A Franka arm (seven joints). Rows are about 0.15 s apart.
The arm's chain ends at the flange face. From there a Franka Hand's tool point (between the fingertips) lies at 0.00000 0.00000 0.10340 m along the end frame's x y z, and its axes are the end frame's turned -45 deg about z.
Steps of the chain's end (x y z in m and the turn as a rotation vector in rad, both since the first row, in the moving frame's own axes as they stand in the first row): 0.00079, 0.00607, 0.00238, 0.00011, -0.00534, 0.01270; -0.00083, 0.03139, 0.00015, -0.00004, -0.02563, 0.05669; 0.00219, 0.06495, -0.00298, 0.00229, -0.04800, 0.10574; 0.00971, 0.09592, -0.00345, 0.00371, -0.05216, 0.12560; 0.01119, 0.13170, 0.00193, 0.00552, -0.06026, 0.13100
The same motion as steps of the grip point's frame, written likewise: -0.00411, 0.00445, 0.00238, 0.00385, -0.00370, 0.01270; -0.02461, 0.01969, 0.00012, 0.01809, -0.01815, 0.05669; -0.04752, 0.04363, -0.00310, 0.03556, -0.03232, 0.10574; -0.06424, 0.07040, -0.00359, 0.03951, -0.03426, 0.12560; -0.08889, 0.09598, 0.00174, 0.04651, -0.03871, 0.13100
